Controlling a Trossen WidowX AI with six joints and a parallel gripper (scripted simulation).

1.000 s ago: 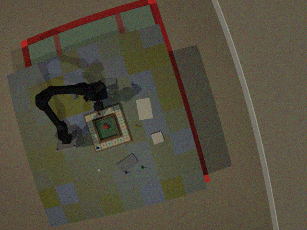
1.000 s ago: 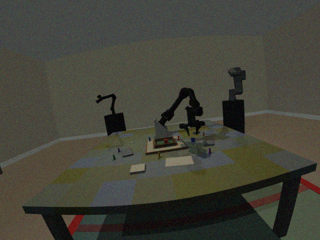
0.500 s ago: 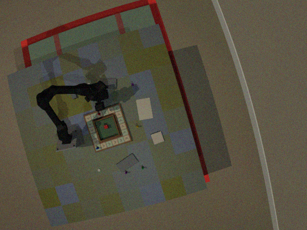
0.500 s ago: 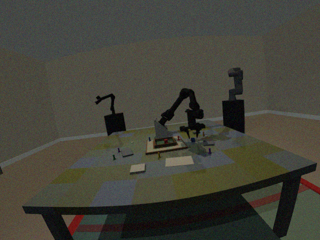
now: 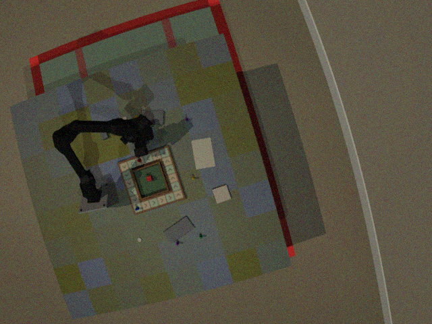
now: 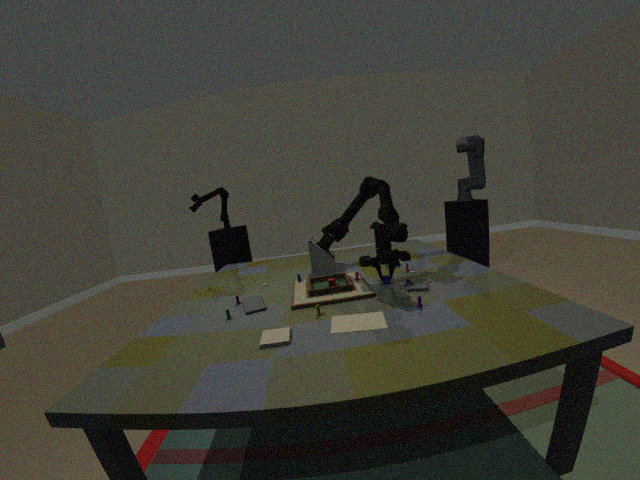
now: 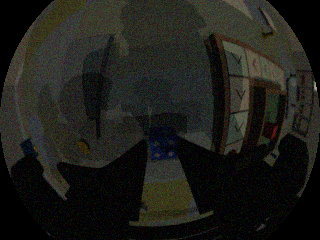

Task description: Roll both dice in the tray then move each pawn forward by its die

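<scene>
My gripper tip is now 11 cm to the left of the red pawn, 3 cm past it and 2 cm below it. The rest, counted from my gripper tip: yellow pawn: 24 cm to the right, 24 cm ahead, 1 cm above; blue pawn: 35 cm to the right, 7 cm behind, 2 cm above.
</scene>
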